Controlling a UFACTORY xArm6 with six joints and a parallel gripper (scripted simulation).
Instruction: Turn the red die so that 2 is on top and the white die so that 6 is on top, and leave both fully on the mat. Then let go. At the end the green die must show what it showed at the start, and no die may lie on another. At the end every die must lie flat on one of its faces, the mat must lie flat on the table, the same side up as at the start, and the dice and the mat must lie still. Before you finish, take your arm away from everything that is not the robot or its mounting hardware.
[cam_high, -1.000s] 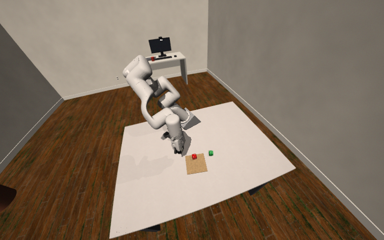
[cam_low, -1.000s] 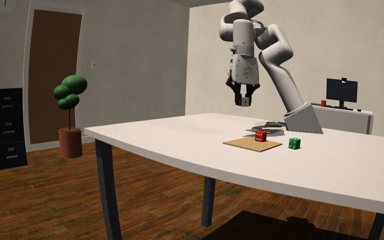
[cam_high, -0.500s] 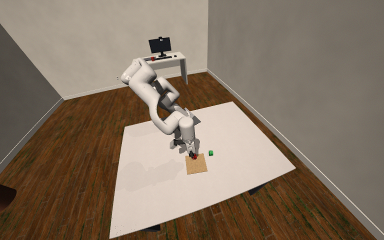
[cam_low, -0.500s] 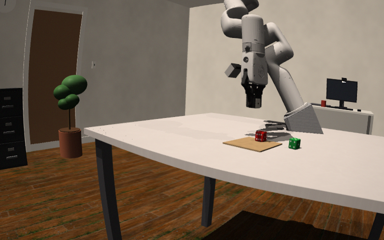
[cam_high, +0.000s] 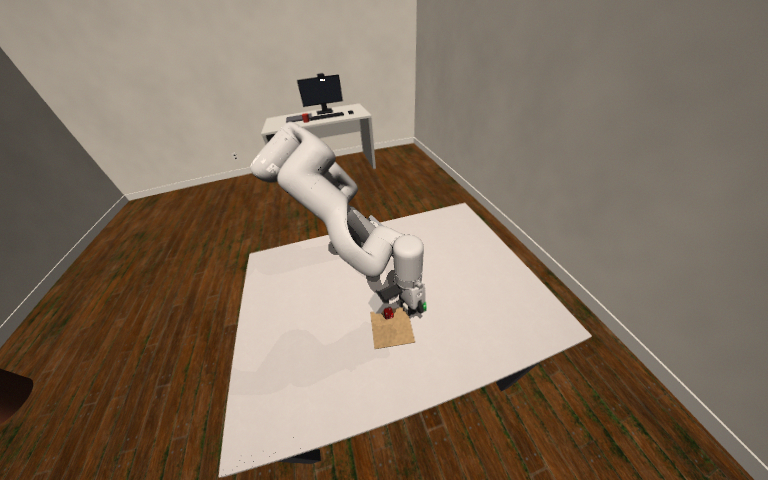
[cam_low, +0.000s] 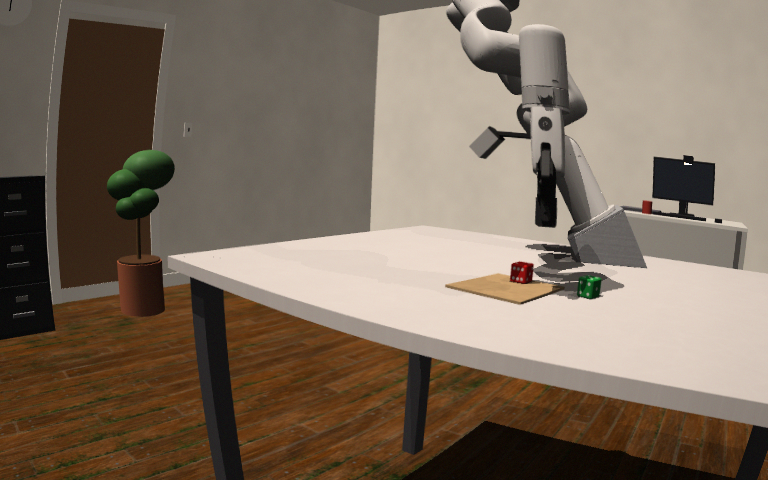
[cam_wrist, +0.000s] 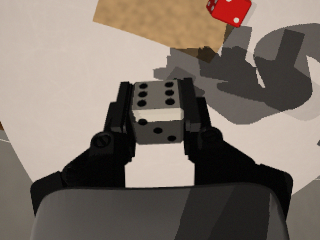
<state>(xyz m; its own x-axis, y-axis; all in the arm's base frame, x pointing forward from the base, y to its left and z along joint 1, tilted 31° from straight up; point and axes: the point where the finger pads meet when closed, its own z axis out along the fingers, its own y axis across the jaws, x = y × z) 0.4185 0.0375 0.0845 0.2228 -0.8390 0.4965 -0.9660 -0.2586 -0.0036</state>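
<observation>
Right now my hand is 110 mm above the green die, 80 mm to the right of it and 30 mm past it. Also, from my hand: red die: 110 mm below, 60 mm behind, 50 mm to the right; white die: 10 mm below; tan mat: 120 mm below, 60 mm to the right, 10 mm behind.
</observation>
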